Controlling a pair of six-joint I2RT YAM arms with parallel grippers.
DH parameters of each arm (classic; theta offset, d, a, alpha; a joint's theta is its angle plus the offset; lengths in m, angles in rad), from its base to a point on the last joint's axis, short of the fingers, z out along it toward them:
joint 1: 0 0.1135 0.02 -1.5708
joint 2: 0 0 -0.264 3.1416
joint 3: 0.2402 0 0.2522 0
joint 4: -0.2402 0 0.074 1.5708
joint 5: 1.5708 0 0 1.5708
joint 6: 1.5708 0.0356 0 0
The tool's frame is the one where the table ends.
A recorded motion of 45 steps. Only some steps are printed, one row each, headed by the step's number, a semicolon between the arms.
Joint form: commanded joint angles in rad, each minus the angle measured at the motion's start. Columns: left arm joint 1, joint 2, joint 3, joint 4, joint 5, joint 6; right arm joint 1, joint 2, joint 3, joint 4, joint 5, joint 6.
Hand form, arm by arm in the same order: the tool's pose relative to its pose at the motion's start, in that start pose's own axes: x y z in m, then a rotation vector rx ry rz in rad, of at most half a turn. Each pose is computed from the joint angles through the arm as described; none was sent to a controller.
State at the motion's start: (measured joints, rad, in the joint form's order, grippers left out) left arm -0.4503 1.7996 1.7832 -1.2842 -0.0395 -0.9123; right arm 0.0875 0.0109 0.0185 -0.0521 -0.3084 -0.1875
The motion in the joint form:
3: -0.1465 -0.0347 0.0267 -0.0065 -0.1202 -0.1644; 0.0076 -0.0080 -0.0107 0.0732 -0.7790 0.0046
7: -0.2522 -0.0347 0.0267 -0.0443 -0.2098 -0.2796; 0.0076 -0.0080 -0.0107 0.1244 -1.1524 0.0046
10: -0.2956 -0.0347 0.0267 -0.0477 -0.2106 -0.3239; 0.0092 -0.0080 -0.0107 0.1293 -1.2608 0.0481
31: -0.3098 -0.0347 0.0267 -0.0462 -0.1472 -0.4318; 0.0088 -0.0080 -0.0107 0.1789 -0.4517 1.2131
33: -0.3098 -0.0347 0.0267 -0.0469 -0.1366 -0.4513; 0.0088 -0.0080 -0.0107 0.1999 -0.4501 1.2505
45: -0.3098 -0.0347 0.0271 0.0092 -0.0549 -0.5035; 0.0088 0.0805 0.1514 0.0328 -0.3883 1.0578
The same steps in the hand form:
3: 0.0390 -0.0243 -0.0229 0.0154 -0.1018 -0.0303; -0.0083 0.0246 -0.0102 -0.7626 -0.1992 -0.0422
7: 0.0702 -0.0362 -0.0262 -0.0241 -0.1464 -0.0414; -0.0128 0.0314 -0.0215 -1.1236 -0.2936 -0.0955
10: 0.0839 -0.0418 -0.0278 -0.0132 -0.1384 -0.0439; -0.0129 0.0329 -0.0252 -1.2378 -0.2854 -0.0678
31: 0.0904 -0.0446 -0.0281 0.0177 -0.0759 -0.1373; -0.0176 0.0138 -0.0047 -0.5075 0.0495 1.0982
33: 0.0908 -0.0447 -0.0281 0.0207 -0.0653 -0.1565; -0.0196 0.0135 -0.0051 -0.5141 0.0407 1.1238
45: 0.0913 -0.0515 -0.0285 0.0979 0.0000 -0.2131; -0.0508 0.0069 -0.0085 -0.4218 0.0486 0.9924

